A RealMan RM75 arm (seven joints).
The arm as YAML. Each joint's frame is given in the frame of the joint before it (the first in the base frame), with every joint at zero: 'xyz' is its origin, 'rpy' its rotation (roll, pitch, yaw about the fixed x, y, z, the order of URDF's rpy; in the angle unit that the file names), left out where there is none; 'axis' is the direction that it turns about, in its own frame. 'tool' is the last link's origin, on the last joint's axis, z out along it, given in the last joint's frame.
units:
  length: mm
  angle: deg
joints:
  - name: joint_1
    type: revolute
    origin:
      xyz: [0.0, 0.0, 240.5]
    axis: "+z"
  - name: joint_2
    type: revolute
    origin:
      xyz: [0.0, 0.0, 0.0]
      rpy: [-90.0, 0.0, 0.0]
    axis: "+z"
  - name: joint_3
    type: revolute
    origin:
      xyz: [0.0, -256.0, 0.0]
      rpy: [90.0, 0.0, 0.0]
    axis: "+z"
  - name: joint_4
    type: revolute
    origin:
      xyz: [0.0, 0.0, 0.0]
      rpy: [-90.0, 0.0, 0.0]
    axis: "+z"
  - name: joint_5
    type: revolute
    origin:
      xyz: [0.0, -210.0, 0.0]
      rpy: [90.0, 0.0, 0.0]
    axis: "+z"
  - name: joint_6
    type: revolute
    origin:
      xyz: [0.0, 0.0, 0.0]
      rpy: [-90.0, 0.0, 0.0]
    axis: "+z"
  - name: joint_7
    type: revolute
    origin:
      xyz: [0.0, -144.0, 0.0]
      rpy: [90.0, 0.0, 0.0]
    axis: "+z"
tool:
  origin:
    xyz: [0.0, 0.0, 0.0]
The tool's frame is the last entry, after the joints.
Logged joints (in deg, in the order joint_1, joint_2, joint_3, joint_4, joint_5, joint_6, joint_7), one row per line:
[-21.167 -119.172 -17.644 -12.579 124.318 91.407 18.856]
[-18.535 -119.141 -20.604 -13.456 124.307 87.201 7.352]
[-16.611 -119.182 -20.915 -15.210 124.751 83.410 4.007]
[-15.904 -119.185 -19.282 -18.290 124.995 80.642 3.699]
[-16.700 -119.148 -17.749 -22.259 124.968 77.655 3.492]
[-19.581 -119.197 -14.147 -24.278 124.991 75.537 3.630]
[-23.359 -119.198 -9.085 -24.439 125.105 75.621 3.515]
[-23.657 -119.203 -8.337 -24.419 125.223 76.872 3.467]
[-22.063 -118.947 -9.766 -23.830 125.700 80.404 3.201]
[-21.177 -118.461 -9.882 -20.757 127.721 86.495 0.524]
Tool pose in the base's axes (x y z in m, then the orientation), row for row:
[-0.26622 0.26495 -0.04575 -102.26 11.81 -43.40]
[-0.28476 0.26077 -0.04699 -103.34 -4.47 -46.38]
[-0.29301 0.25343 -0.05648 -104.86 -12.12 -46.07]
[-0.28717 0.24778 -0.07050 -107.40 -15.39 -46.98]
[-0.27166 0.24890 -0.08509 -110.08 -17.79 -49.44]
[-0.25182 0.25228 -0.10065 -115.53 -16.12 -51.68]
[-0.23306 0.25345 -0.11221 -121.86 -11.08 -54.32]
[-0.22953 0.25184 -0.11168 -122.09 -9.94 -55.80]
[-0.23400 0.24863 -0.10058 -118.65 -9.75 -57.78]
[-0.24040 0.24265 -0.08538 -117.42 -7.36 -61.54]
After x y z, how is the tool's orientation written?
As a rotation vector, in degrees.
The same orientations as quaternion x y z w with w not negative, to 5 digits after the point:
[-0.75760 0.08749 -0.32153 0.56126]
[-0.76176 -0.03295 -0.34188 0.54932]
[-0.76861 -0.08884 -0.33769 0.53602]
[-0.77958 -0.11171 -0.34101 0.51330]
[-0.78923 -0.12755 -0.35446 0.48498]
[-0.81243 -0.11336 -0.36342 0.44163]
[-0.83749 -0.07615 -0.37332 0.39171]
[-0.83678 -0.06813 -0.38244 0.38587]
[-0.82015 -0.06740 -0.39940 0.40410]
[-0.81032 -0.05079 -0.42469 0.40056]

